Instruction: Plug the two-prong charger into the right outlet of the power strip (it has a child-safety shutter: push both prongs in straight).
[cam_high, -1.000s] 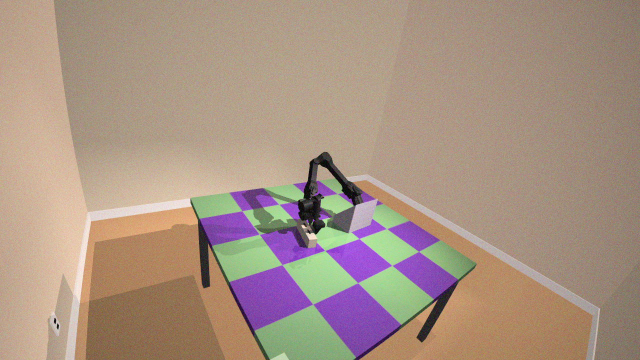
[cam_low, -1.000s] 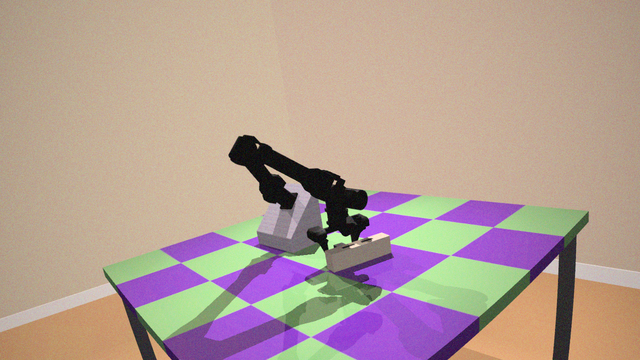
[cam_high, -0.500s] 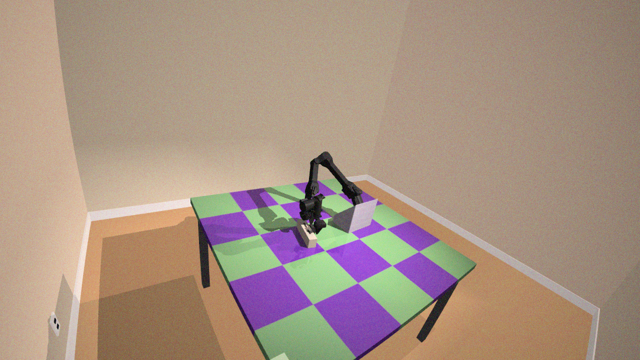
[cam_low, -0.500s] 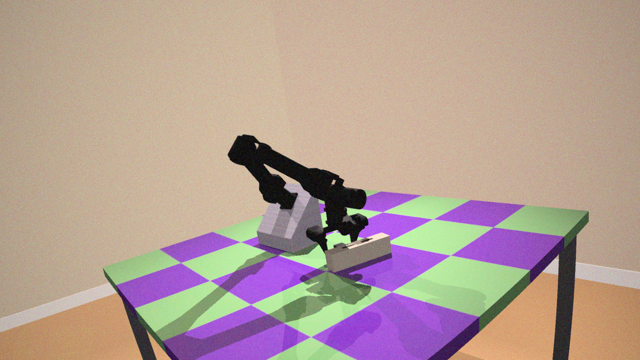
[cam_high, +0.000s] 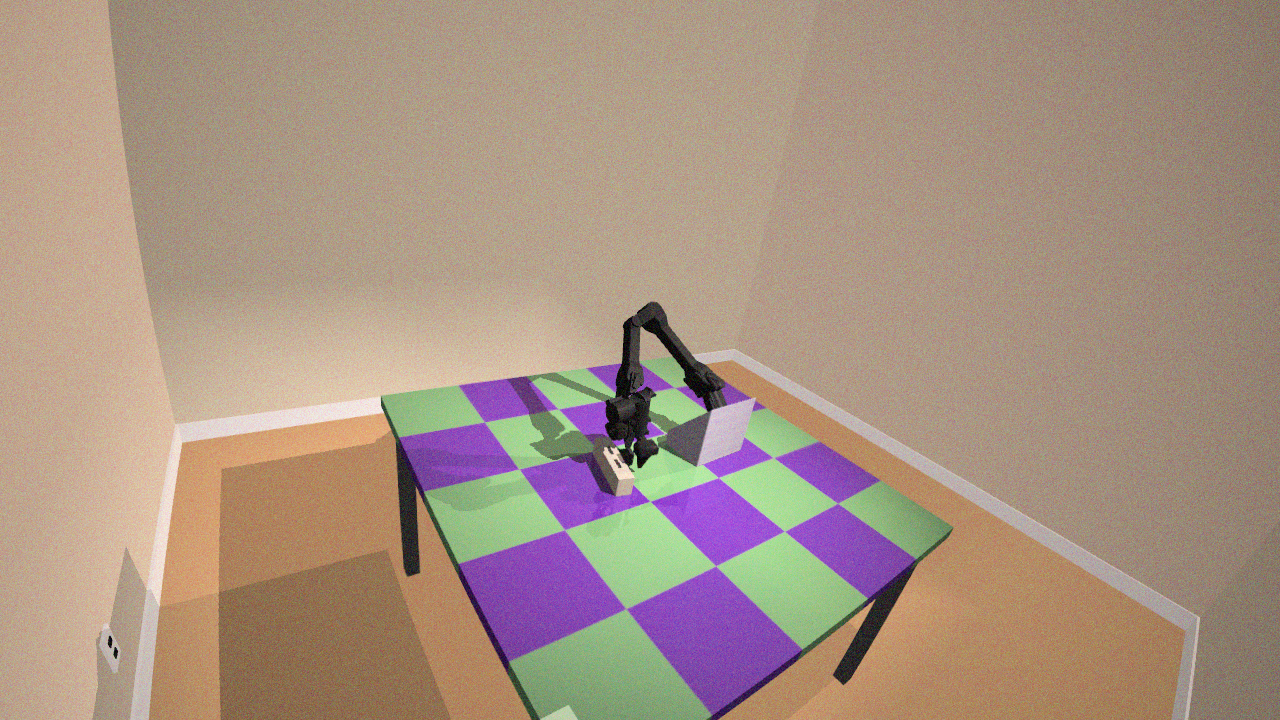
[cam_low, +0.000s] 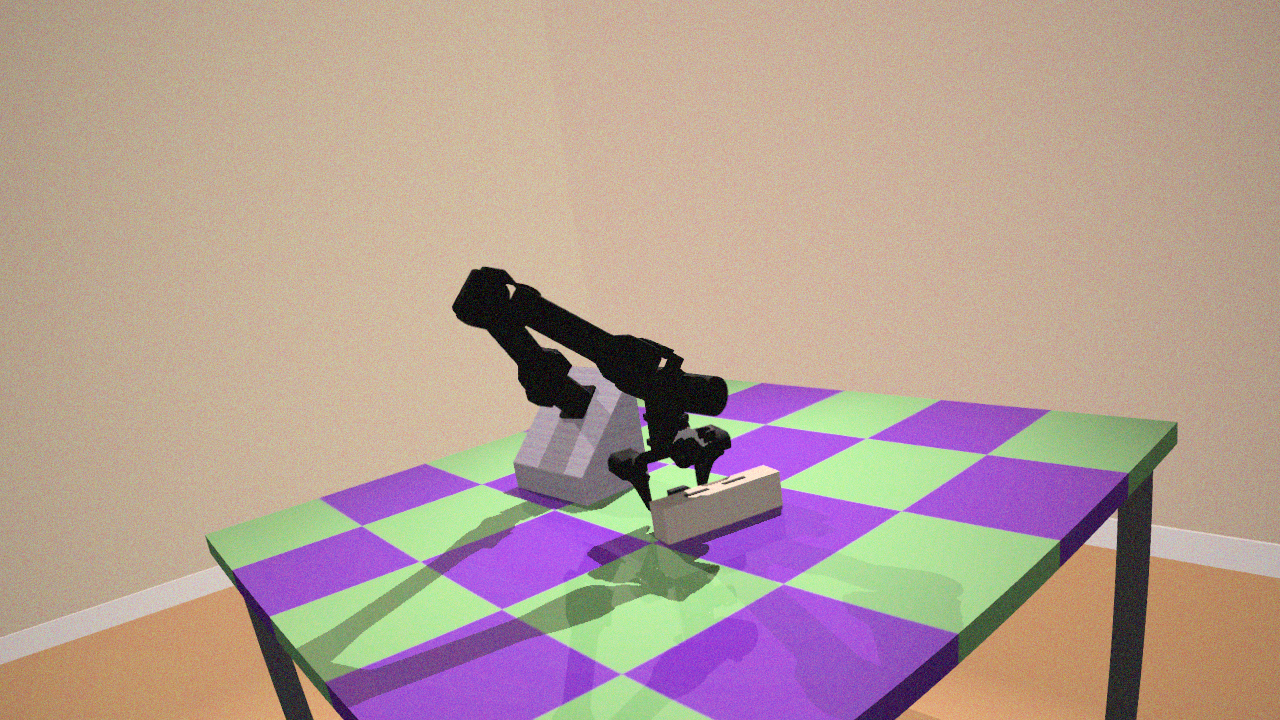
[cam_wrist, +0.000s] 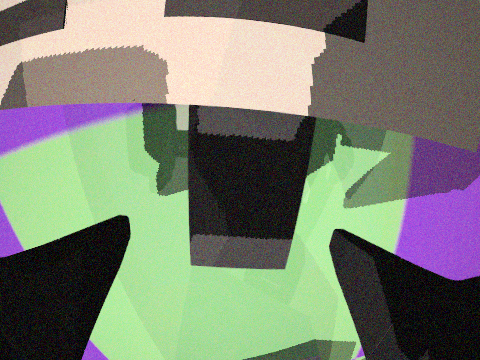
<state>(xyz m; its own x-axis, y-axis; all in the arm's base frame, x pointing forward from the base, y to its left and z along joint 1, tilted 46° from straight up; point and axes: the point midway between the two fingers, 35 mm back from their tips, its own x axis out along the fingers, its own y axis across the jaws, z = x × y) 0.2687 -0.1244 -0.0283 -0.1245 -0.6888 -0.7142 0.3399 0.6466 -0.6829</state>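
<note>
My gripper tip is now 40 mm short of the black two-prong charger, 20 mm to the left of it and 10 mm below it.
</note>
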